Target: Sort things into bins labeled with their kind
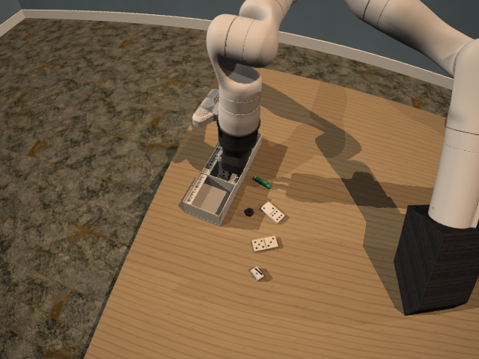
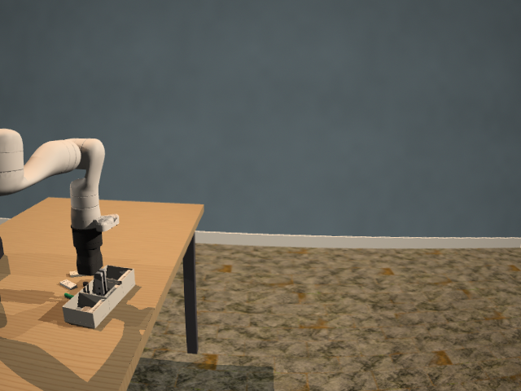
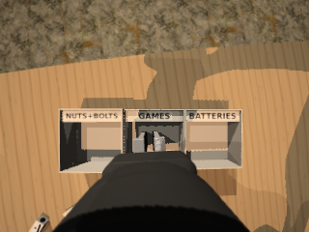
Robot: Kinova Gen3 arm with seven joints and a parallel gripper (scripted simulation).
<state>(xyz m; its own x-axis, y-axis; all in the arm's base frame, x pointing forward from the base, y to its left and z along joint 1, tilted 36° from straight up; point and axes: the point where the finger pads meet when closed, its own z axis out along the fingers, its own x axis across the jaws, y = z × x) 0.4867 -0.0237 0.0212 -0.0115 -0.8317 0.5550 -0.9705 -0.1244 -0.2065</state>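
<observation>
The grey bin row is 1 cm to the right of my hand and 1 cm below it. Round my hand: green battery 9 cm behind, 2 cm to the right, 3 cm below; black nut 8 cm behind, 7 cm to the left, 3 cm below.
</observation>
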